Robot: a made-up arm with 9 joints. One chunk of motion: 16 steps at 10 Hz.
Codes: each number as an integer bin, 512 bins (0 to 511) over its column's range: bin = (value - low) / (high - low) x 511, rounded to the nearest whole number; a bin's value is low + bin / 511 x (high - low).
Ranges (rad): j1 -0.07..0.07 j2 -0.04..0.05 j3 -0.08..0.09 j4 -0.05..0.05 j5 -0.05..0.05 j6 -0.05..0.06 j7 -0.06..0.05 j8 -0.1..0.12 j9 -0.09..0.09
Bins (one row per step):
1: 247 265 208 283 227 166 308 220 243
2: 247 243 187 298 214 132 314 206 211
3: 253 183 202 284 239 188 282 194 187
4: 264 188 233 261 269 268 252 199 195
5: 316 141 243 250 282 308 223 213 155
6: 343 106 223 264 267 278 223 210 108
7: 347 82 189 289 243 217 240 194 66
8: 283 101 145 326 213 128 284 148 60
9: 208 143 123 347 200 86 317 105 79
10: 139 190 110 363 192 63 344 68 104
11: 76 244 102 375 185 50 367 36 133
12: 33 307 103 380 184 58 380 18 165
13: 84 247 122 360 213 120 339 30 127
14: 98 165 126 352 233 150 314 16 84
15: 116 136 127 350 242 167 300 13 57
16: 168 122 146 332 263 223 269 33 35
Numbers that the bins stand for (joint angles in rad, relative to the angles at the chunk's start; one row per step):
1: -0.0023 0.0067 -0.0108 0.0054 -0.0056 -0.0143 0.0063 -0.0053 -0.0044
2: -0.0023 0.0028 -0.0178 0.0083 -0.0081 -0.0216 0.0076 -0.0113 -0.0157
3: -0.0007 -0.0078 -0.0128 0.0056 -0.0032 -0.0095 0.0007 -0.0165 -0.0241
4: 0.0023 -0.0069 -0.0025 0.0011 0.0026 0.0077 -0.0058 -0.0143 -0.0213
5: 0.0166 -0.0152 0.0008 -0.0011 0.0052 0.0163 -0.0120 -0.0083 -0.0354
6: 0.0240 -0.0213 -0.0058 0.0017 0.0023 0.0098 -0.0120 -0.0096 -0.0520
7: 0.0251 -0.0256 -0.0171 0.0066 -0.0024 -0.0033 -0.0083 -0.0165 -0.0668
8: 0.0075 -0.0222 -0.0318 0.0138 -0.0083 -0.0224 0.0011 -0.0363 -0.0689
9: -0.0130 -0.0148 -0.0391 0.0179 -0.0109 -0.0315 0.0082 -0.0548 -0.0622
10: -0.0319 -0.0065 -0.0434 0.0210 -0.0124 -0.0364 0.0141 -0.0707 -0.0534
11: -0.0492 0.0030 -0.0461 0.0234 -0.0138 -0.0392 0.0190 -0.0845 -0.0432
12: -0.0610 0.0141 -0.0457 0.0244 -0.0140 -0.0375 0.0218 -0.0923 -0.0319
13: -0.0470 0.0035 -0.0394 0.0205 -0.0083 -0.0242 0.0130 -0.0871 -0.0453
14: -0.0432 -0.0109 -0.0381 0.0189 -0.0044 -0.0177 0.0076 -0.0931 -0.0604
15: -0.0382 -0.0160 -0.0377 0.0185 -0.0026 -0.0141 0.0046 -0.0944 -0.0699
16: -0.0240 -0.0185 -0.0314 0.0150 0.0015 -0.0020 -0.0021 -0.0858 -0.0777

